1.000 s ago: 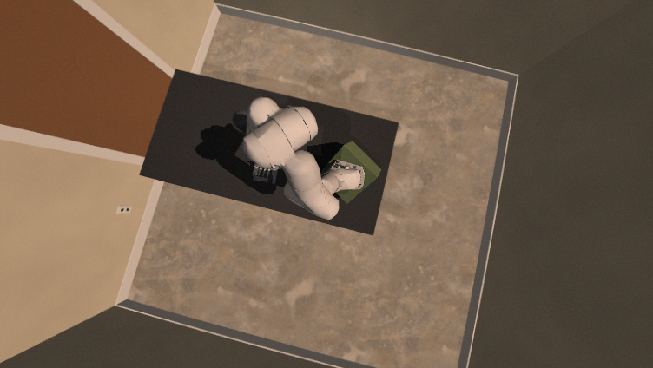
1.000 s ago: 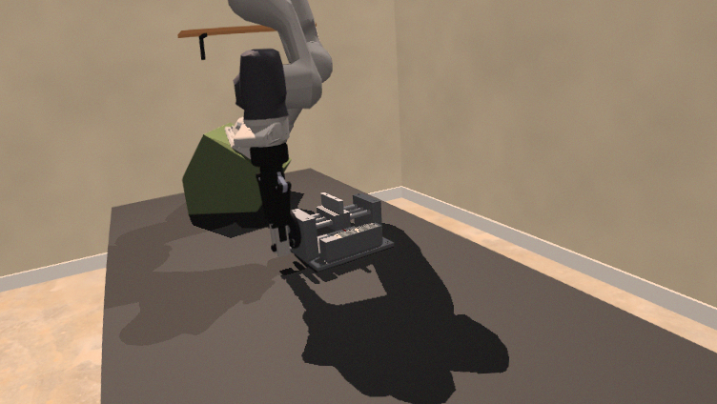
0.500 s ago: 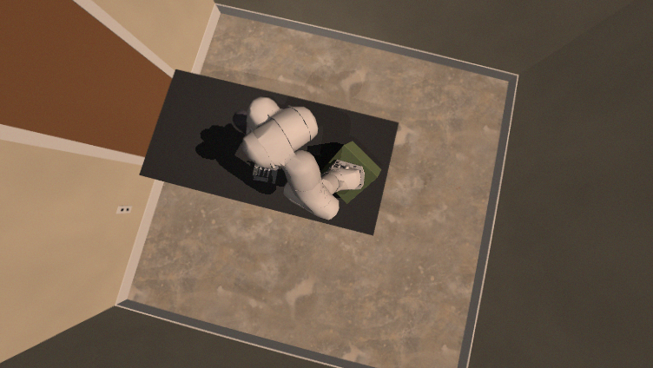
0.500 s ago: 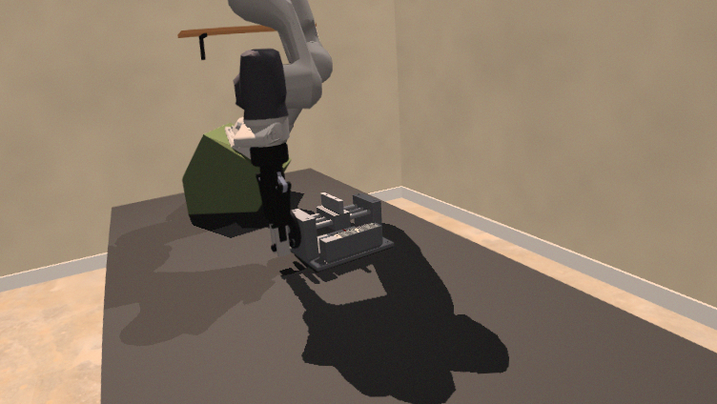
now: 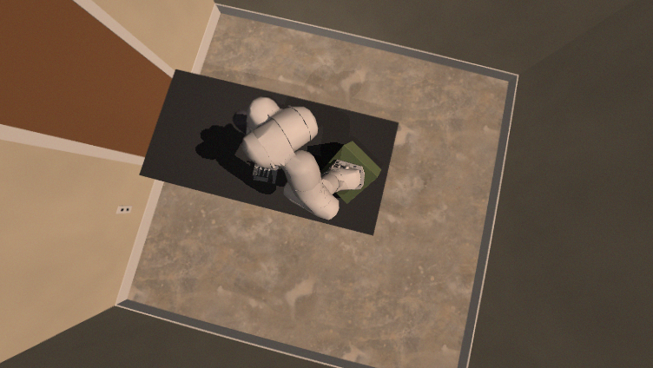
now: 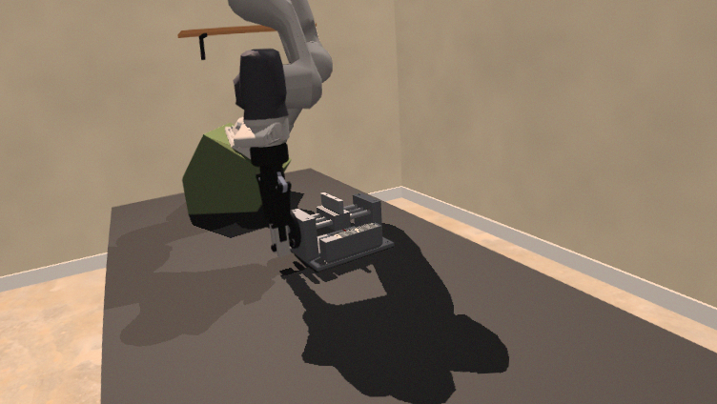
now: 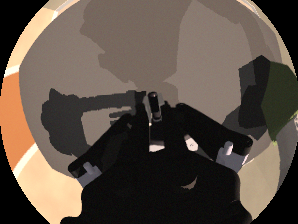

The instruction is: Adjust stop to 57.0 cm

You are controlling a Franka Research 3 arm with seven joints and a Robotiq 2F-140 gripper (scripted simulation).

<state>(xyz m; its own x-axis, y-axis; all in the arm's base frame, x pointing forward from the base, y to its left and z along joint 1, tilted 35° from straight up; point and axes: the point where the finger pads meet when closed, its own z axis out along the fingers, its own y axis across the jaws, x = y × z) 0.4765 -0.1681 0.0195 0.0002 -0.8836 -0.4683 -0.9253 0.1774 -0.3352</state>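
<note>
Now: the handwheel 20 mm to the left of my hand and 10 mm below it. Also, from my hand: grey stop fixture: 140 mm to the left, 30 mm above.
</note>
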